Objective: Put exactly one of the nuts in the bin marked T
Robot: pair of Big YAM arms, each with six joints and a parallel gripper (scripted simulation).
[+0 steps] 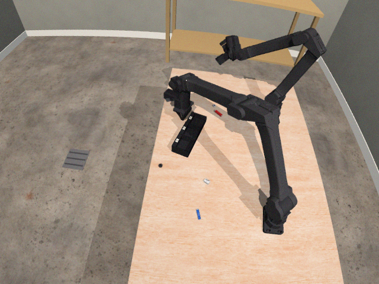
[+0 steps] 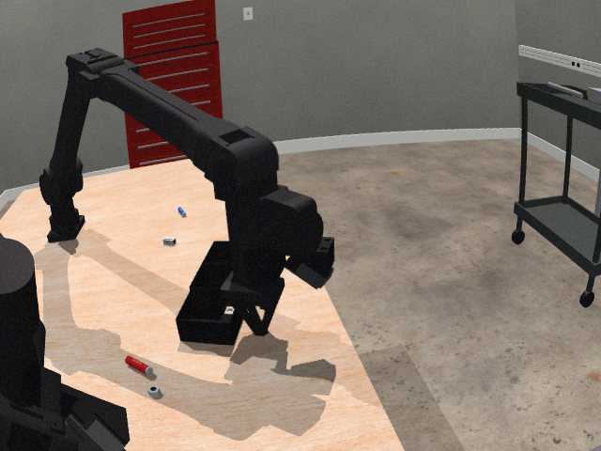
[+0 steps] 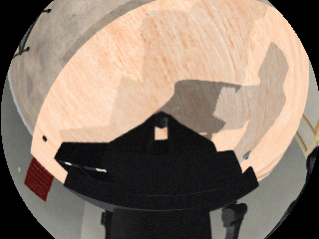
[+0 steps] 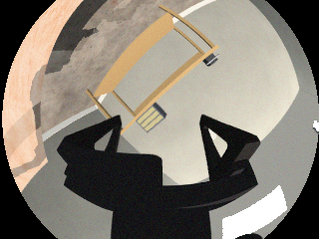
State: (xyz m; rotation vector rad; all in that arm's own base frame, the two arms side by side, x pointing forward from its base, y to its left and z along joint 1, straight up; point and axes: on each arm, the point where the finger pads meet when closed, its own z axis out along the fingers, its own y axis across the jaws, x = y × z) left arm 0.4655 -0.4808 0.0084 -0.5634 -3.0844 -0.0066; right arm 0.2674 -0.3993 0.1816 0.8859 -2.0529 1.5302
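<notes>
Now: the black bin 100 mm to the left of my left hand, 60 mm behind it and 10 mm above it. Also, from my left hand: grey nut: 150 mm behind, 140 mm to the right; blue cylinder: 490 mm to the left, 170 mm behind; red cylinder: 180 mm behind, 90 mm to the right.
</notes>
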